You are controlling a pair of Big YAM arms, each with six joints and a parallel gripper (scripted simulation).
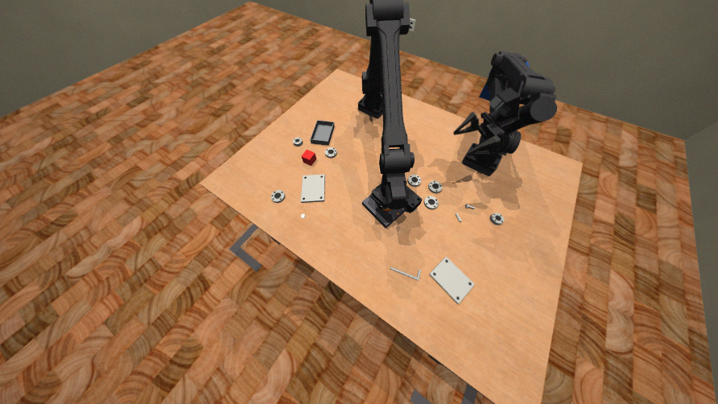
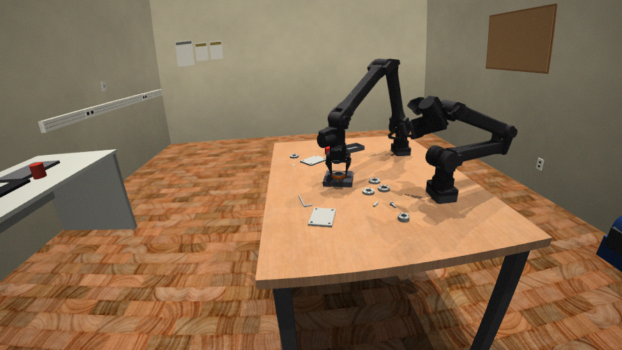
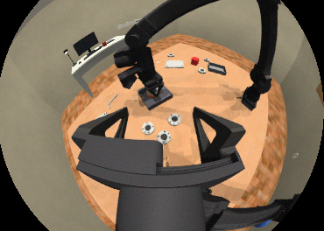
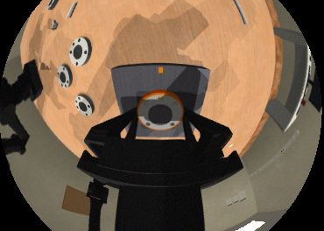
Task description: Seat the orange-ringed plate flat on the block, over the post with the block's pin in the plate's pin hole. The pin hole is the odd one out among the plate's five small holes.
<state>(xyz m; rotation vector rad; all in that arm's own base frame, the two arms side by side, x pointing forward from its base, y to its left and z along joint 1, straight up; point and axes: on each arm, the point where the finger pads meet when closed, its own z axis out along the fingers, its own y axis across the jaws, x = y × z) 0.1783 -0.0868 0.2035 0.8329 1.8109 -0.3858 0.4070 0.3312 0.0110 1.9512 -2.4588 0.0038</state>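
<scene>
Right now the dark block is 3 cm to the left of my right hand, 1 cm below it and 1 cm ahead of it. The rest, counted from my right hand: dark tray (43 cm to the right, 12 cm behind, 3 cm below); L-shaped key (19 cm to the left, 15 cm ahead, 3 cm below); red cube (37 cm to the right, 2 cm below, 2 cm ahead).
</scene>
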